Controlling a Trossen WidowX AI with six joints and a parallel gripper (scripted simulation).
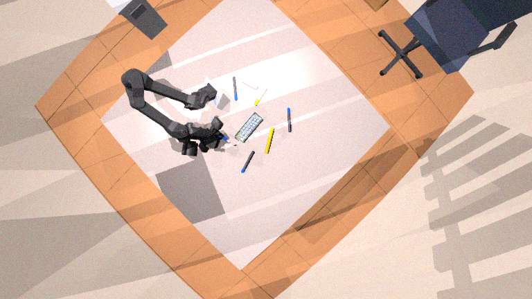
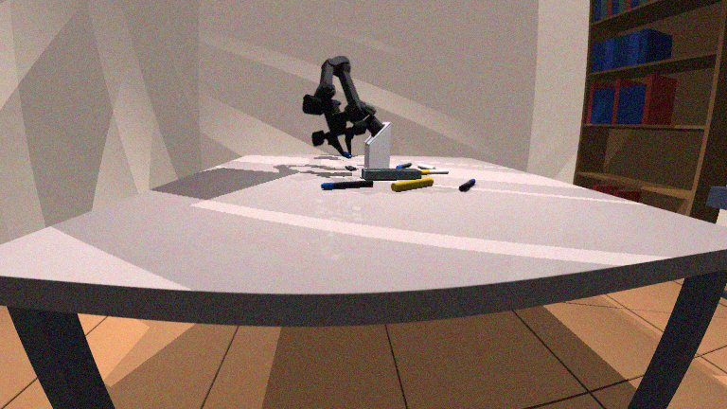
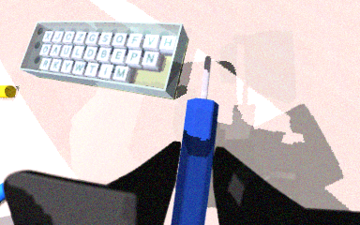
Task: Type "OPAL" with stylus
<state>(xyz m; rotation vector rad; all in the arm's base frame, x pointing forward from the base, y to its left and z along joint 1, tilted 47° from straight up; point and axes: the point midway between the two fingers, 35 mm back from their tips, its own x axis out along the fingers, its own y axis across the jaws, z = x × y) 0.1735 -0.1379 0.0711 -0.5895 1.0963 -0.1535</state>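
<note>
Now: the yellow-tipped pen 2 cm behind my gripper tip, 30 cm to the left of it and 6 cm below it. The rest, counted from my gripper tip: blue stylus 1 cm ahead; yellow marker 20 cm ahead, 16 cm to the left, 5 cm below.
</note>
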